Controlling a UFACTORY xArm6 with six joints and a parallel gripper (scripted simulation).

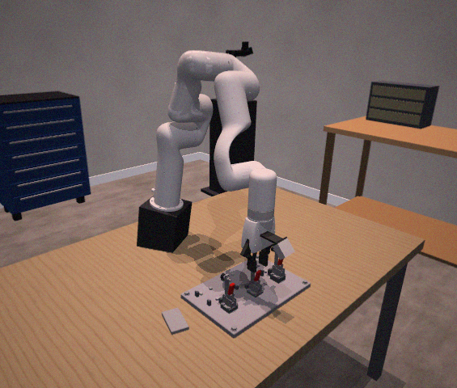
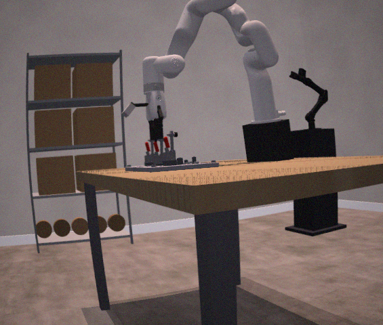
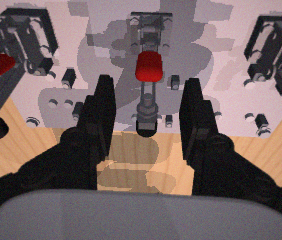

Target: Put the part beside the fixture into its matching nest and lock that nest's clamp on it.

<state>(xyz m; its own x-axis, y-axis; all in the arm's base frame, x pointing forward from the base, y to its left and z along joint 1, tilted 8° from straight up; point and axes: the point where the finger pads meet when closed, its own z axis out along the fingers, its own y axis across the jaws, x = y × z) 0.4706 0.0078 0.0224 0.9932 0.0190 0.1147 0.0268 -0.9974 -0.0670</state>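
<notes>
Now: the grey block part 7 cm behind my hand, 25 cm to the right of it and 12 cm below it. Also, from my hand: grey fixture plate 4 cm behind, 12 cm below.
</notes>
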